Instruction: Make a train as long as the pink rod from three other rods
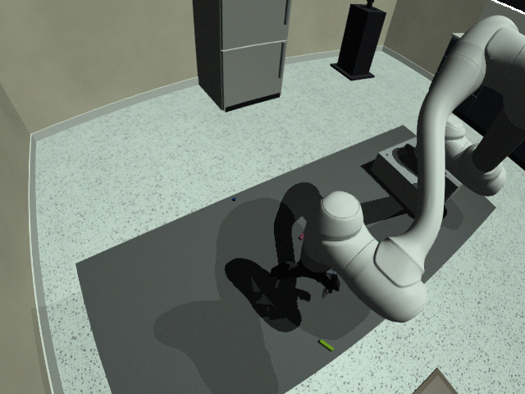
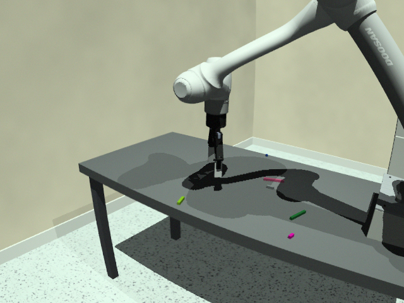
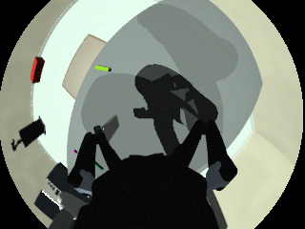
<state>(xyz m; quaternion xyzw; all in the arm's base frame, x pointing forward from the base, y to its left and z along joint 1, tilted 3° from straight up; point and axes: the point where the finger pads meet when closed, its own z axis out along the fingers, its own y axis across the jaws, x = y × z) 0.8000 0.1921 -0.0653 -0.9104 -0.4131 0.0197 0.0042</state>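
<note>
Right now my hand is 2 cm short of the blue rod, 45 cm to the left of it and 8 cm above it. Round my hand: pink rod (17 cm behind, 20 cm to the right, 8 cm below); then grey rod (19 cm behind, 13 cm to the right, 8 cm below); then lime rod (19 cm to the left, 8 cm below).
</note>
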